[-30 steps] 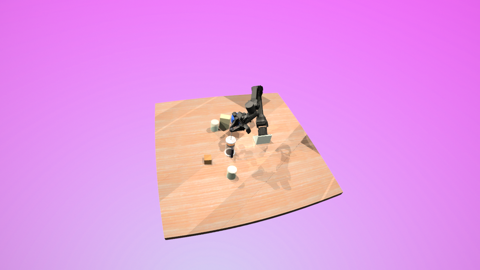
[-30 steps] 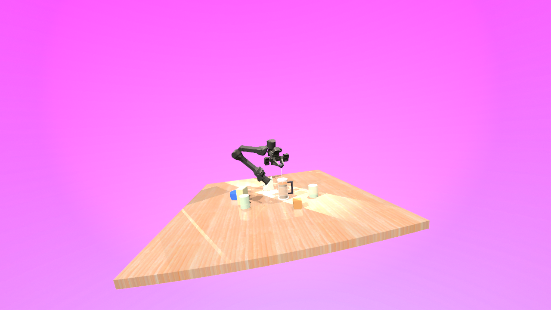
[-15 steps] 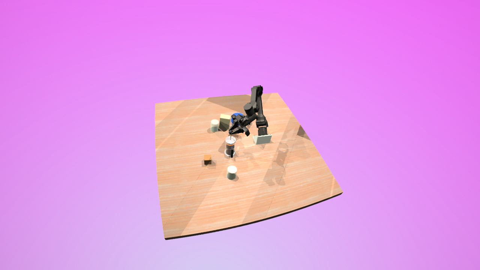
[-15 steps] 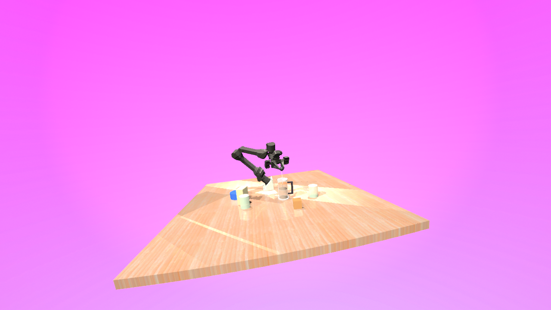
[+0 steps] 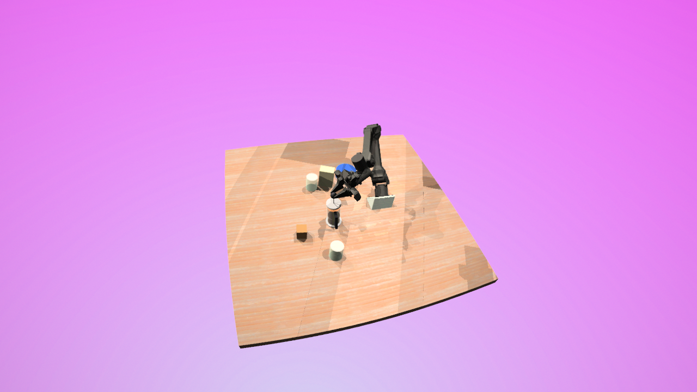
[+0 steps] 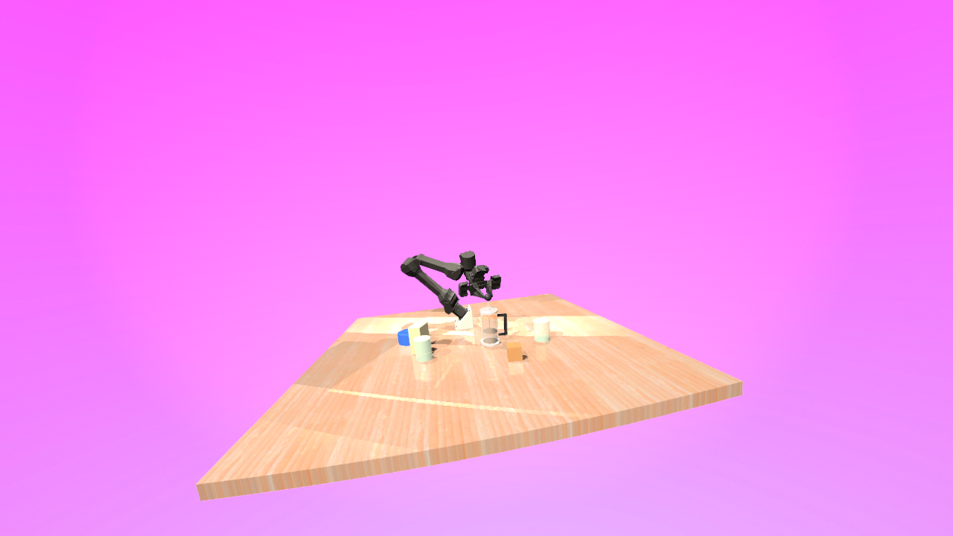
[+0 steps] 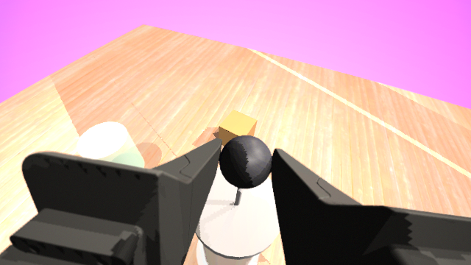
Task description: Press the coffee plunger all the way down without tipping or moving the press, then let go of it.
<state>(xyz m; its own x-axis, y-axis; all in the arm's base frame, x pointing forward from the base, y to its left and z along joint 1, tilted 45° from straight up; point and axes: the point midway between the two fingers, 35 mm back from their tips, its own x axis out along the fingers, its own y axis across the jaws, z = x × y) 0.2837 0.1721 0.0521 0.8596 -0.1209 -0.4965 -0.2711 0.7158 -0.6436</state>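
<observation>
My gripper tip is 100 mm above the coffee press, 20 mm past it and 10 mm to the right of it. From my gripper tip the other things lie so: orange cube 170 mm below, 150 mm ahead, 50 mm to the left; cream box 290 mm to the right, 140 mm below, 50 mm behind.
</observation>
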